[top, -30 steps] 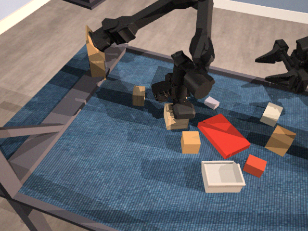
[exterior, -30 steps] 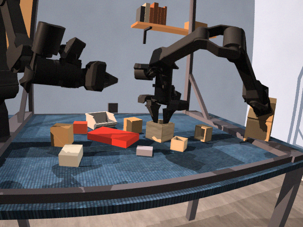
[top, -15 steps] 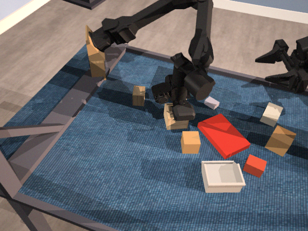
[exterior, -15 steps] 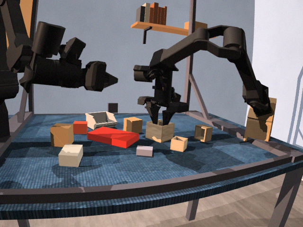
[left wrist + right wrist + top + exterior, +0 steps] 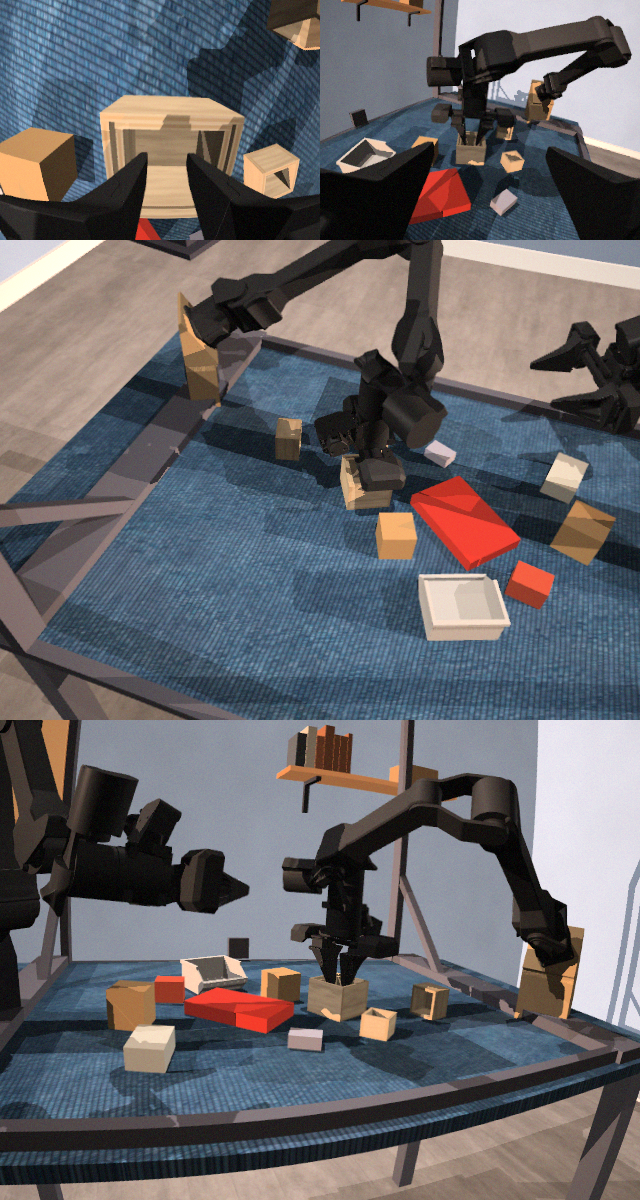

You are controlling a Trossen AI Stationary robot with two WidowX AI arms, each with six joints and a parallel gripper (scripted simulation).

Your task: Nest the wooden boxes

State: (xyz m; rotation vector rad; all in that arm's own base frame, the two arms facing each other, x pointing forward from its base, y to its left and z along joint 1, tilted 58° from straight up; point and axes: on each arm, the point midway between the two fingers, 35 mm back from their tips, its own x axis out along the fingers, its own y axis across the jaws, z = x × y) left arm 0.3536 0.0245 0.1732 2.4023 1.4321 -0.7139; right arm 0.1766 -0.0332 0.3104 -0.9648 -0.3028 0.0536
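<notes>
The red cube lies 220 mm behind my right hand, 60 mm to the right of it and 190 mm below it. Round my right hand: beige block 20 mm ahead, 60 mm to the right, 190 mm below; then flat red block 150 mm behind, 60 mm to the left, 200 mm below; then lavender block 20 mm behind, 140 mm to the left, 200 mm below.
</notes>
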